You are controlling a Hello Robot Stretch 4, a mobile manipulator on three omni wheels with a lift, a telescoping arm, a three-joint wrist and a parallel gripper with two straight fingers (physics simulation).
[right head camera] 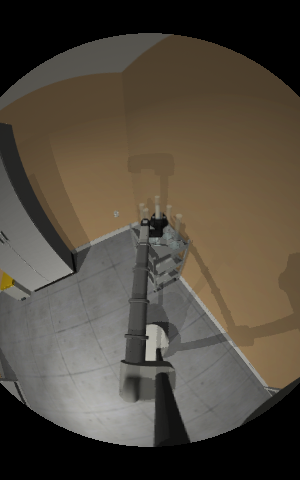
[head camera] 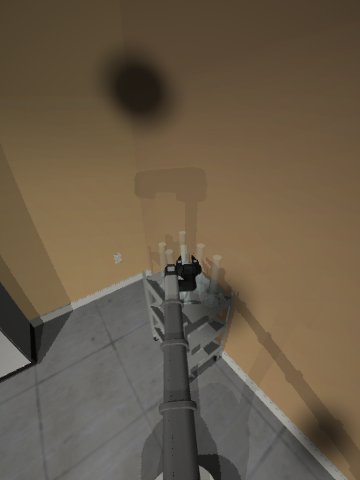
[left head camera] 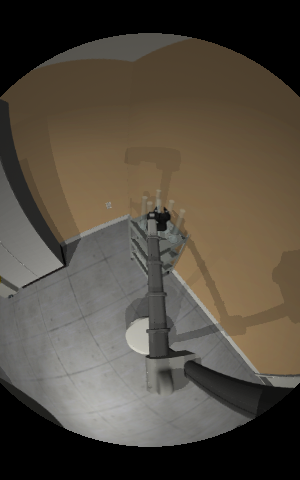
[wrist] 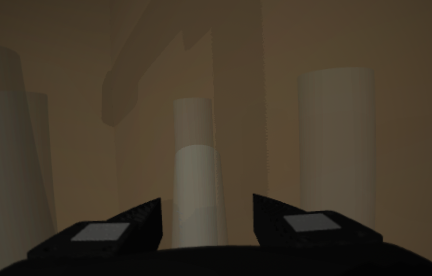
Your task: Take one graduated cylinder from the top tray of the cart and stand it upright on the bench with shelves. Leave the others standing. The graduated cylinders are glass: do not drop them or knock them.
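Frame: origin at the robot's base, x right, y ahead, z up, level; millimetres.
Seen in the pictures: gripper, fingertip midpoint: (right head camera: pixel 158 213) (head camera: pixel 186 256) (left head camera: pixel 159 207) (wrist: pixel 207 214); robot's base, origin of the base link: (right head camera: pixel 148 341) (left head camera: pixel 145 334).
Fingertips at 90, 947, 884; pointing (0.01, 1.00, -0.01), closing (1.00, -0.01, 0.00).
Note:
Offsets run from my fingertips to a thing's top centre, as dx, dy, dz. "spot": to the spot under its first point.
My gripper (head camera: pixel 187 258) (left head camera: pixel 159 211) (right head camera: pixel 159 216) (wrist: pixel 207 214) is open over the top of the cart {spot: -253, +33, -461} (head camera: pixel 150 306) (left head camera: pixel 131 242) in the room corner. In the wrist view a pale, upright graduated cylinder (wrist: pixel 195 200) shows in the gap between the fingertips; I cannot tell if it is between them or beyond. Another cylinder {-11, +120, +88} (wrist: pixel 193 122) (head camera: pixel 182 239) stands behind it. A wider-looking cylinder {+78, -20, +85} (wrist: pixel 337 150) stands right of the right finger, and overlapping ones {-74, -68, +92} (wrist: pixel 12 150) stand at the left. The head view shows a cylinder {spot: +144, -154, +17} (head camera: pixel 217 270) at the right. The bench with shelves cannot be made out.
Clear glassware (head camera: pixel 202 287) (right head camera: pixel 172 241) stands on the cart's near part, below and around the wrist. Tan walls meet close behind the cart. A large grey cabinet (left head camera: pixel 25 220) (right head camera: pixel 30 240) stands at the left. A yellow object (right head camera: pixel 6 281) shows beyond it.

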